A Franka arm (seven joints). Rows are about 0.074 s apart.
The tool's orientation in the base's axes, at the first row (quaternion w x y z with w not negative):
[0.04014, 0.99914, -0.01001, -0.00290]
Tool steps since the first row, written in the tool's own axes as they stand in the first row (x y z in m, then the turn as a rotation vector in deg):
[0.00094, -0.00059, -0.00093, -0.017, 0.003, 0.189]
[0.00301, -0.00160, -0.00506, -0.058, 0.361, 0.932]
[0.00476, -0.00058, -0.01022, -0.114, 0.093, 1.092]
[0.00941, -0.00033, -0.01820, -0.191, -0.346, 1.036]
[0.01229, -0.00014, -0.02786, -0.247, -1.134, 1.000]
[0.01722, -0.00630, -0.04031, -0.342, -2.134, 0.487]
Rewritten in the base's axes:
[0.00096, 0.00064, 0.00087, -0.018, -0.018, -0.188]
[0.00307, 0.00194, 0.00490, -0.071, -0.433, -0.900]
[0.00484, 0.00130, 0.01012, -0.123, -0.178, -1.080]
[0.00953, 0.00160, 0.01807, -0.191, 0.266, -1.059]
[0.01247, 0.00212, 0.02770, -0.231, 1.055, -1.087]
[0.01761, 0.00916, 0.03959, -0.303, 2.095, -0.655]

